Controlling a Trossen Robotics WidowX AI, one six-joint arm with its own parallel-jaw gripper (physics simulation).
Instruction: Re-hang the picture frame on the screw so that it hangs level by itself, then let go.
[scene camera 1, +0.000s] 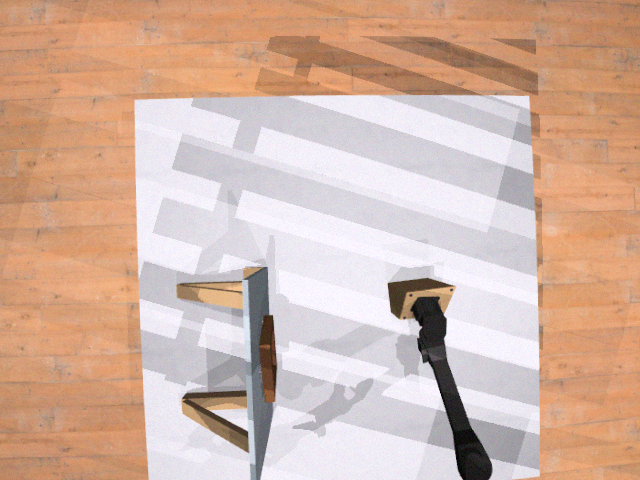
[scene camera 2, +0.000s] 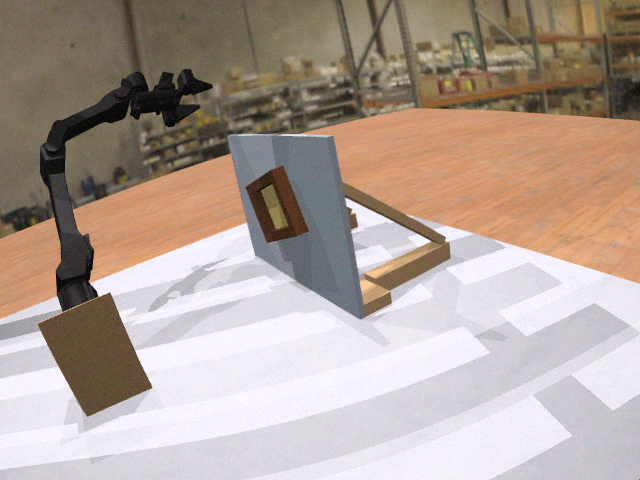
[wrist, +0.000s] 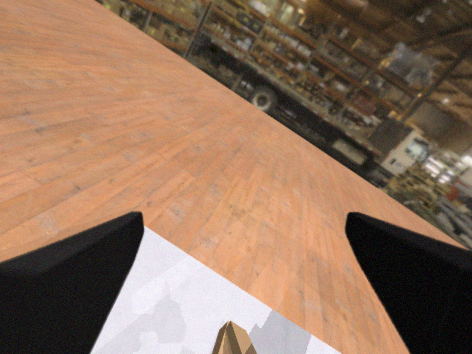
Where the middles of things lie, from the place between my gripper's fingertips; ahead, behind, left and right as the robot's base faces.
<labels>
The grey wall panel (scene camera 2: 323, 259) is 3 cm ahead of my hand, 33 cm to the right of it and 27 cm below it. Also, from my hand: wooden stand (scene camera 2: 378, 282) 16 cm ahead, 33 cm to the right, 31 cm below; then brown picture frame (scene camera 2: 272, 197) 35 cm to the right, 26 cm below.
</labels>
